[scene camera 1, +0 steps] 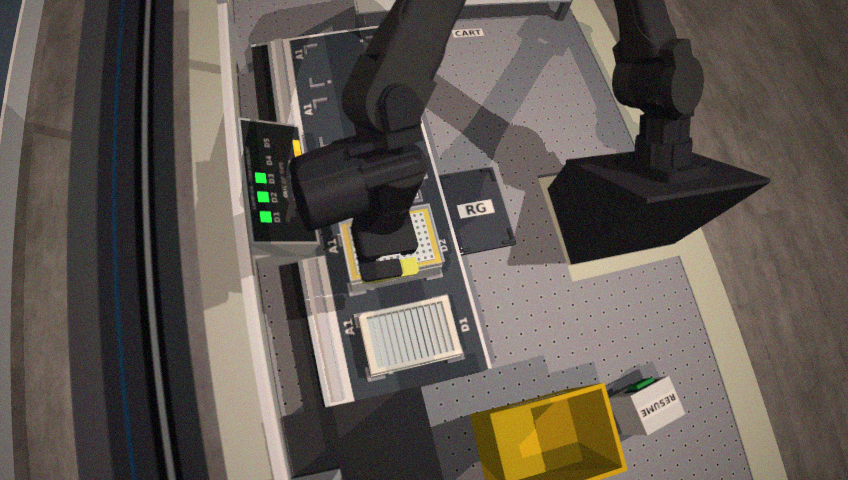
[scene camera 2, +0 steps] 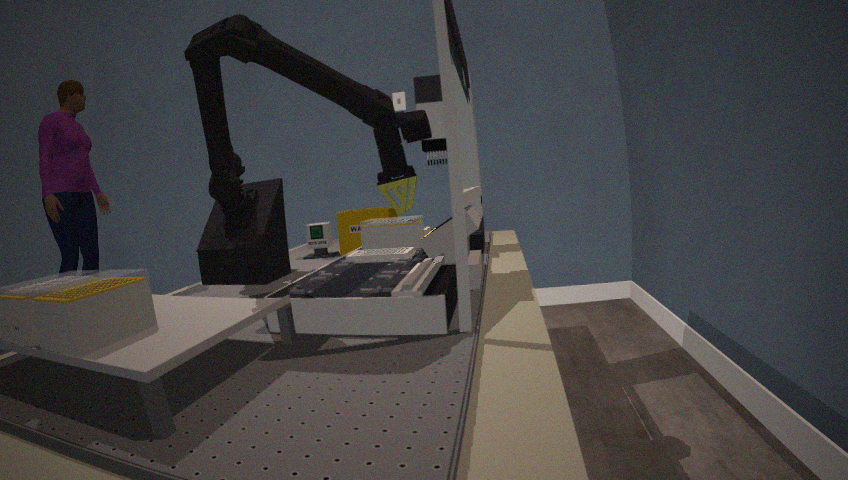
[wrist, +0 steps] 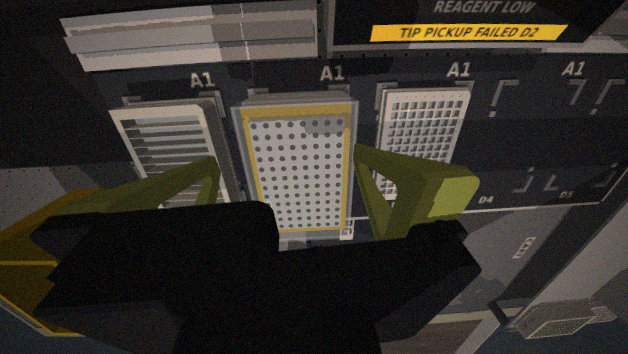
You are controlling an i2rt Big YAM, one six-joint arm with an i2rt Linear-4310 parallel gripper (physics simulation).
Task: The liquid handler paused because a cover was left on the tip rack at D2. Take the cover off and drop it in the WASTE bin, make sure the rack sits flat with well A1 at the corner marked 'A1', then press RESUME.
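Places are measured from the arm's base along level axes (x back, y up, z left), in metres.
Where they show: gripper, fingertip midpoint: (scene camera 1: pixel 369 247) (scene camera 2: pixel 405 211) (wrist: pixel 286 157); arm's base at its link origin: (scene camera 1: pixel 661 170) (scene camera 2: pixel 241 211).
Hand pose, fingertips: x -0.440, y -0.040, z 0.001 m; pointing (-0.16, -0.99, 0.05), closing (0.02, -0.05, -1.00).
Note:
Things, the pixels of their centre, and the offset from my fingertips. "*": a spot on its surface instead.
- tip rack at the middle of its body: (wrist: pixel 301 178) (scene camera 1: pixel 390 243) (scene camera 2: pixel 392 224) dx +0.032, dy -0.026, dz -0.007 m
- clear cover at a spot on its surface: (wrist: pixel 237 132) * dx -0.017, dy -0.013, dz +0.034 m
- 'A1' mark at a spot on its surface: (wrist: pixel 332 73) (scene camera 1: pixel 332 246) * dx -0.046, dy -0.083, dz -0.043 m
- yellow WASTE bin at the middle of its body: (scene camera 1: pixel 543 441) (wrist: pixel 99 258) (scene camera 2: pixel 369 231) dx +0.167, dy -0.069, dz +0.310 m
- RESUME box at the middle of its body: (scene camera 1: pixel 640 406) (scene camera 2: pixel 319 240) dx +0.335, dy -0.084, dz +0.315 m
- green button at the middle of its body: (scene camera 1: pixel 641 387) (scene camera 2: pixel 316 232) dx +0.332, dy -0.056, dz +0.285 m
- slatted plate at the middle of its body: (wrist: pixel 187 164) (scene camera 1: pixel 409 335) dx +0.028, dy -0.068, dz +0.117 m
- white well plate at the middle of its body: (wrist: pixel 414 150) (scene camera 2: pixel 380 255) dx +0.037, dy -0.076, dz -0.131 m
- status screen at a spot on its surface: (scene camera 1: pixel 273 228) * dx -0.119, dy -0.008, dz -0.059 m
- yellow banner at a spot on its surface: (wrist: pixel 469 32) * dx -0.068, dy -0.036, dz -0.134 m
- tall white post at the middle of its body: (scene camera 2: pixel 453 148) dx -0.140, dy +0.100, dz -0.448 m
The tip rack (scene camera 1: pixel 426 234) (scene camera 2: pixel 389 236) (wrist: pixel 300 170) stands at D2, white with a yellow border and rows of dark holes. A clear cover (wrist: pixel 237 132) shows as a pale see-through edge around its top. The rack looks level; the 'A1' mark (scene camera 1: pixel 332 245) (wrist: pixel 332 73) is by its far edge in the wrist view. Which well is there cannot be read. My gripper (scene camera 2: pixel 402 212) (wrist: pixel 286 157) is open and empty, its yellow-green fingertips above the rack, one toward each long side. The yellow WASTE bin (scene camera 1: pixel 505 440) (scene camera 2: pixel 346 226) (wrist: pixel 30 280) and the RESUME box (scene camera 1: pixel 657 406) with green button (scene camera 1: pixel 641 384) stand apart.
A slatted plate (scene camera 1: pixel 410 336) (wrist: pixel 165 135) sits at D1, and a white well plate (scene camera 2: pixel 383 253) (wrist: pixel 425 125) beside the rack's other side. The status screen (scene camera 1: pixel 273 228) shows a yellow banner (wrist: pixel 469 32) reading "TIP PICKUP FAILED D2". A tall white post (scene camera 2: pixel 455 178) rises beside the deck.

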